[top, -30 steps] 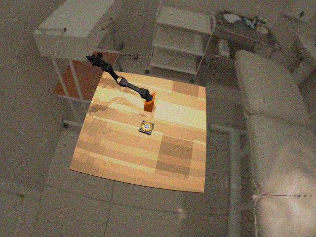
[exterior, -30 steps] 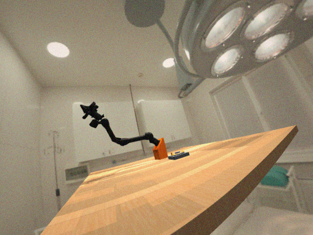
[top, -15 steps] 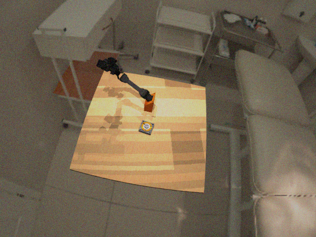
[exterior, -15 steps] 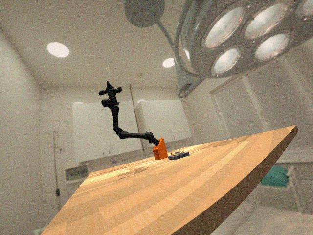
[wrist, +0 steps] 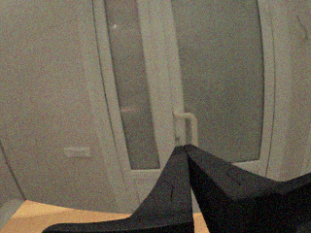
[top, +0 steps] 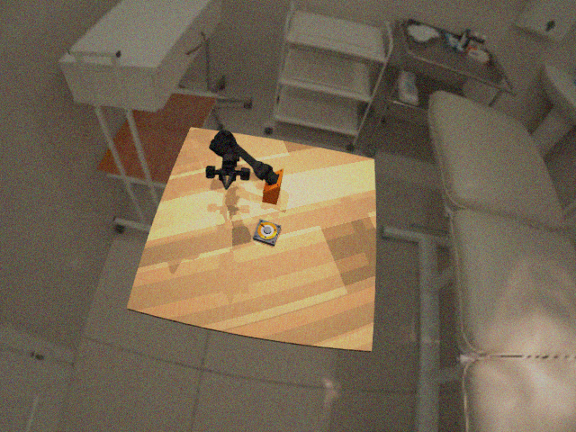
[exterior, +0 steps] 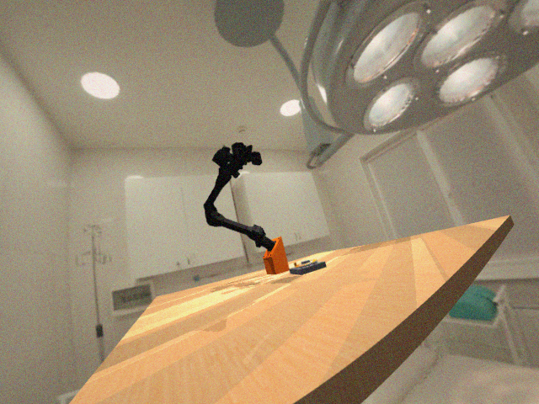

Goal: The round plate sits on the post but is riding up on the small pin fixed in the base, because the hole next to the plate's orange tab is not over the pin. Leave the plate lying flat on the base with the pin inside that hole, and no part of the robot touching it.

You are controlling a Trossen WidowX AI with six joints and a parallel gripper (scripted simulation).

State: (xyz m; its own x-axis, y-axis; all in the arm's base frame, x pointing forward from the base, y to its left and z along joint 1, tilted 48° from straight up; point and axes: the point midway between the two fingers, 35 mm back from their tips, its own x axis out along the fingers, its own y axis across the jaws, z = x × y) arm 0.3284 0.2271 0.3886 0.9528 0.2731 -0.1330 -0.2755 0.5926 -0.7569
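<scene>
The grey square base lies 520 mm below my gripper tip, 170 mm to the left of it and 140 mm behind it.
</scene>
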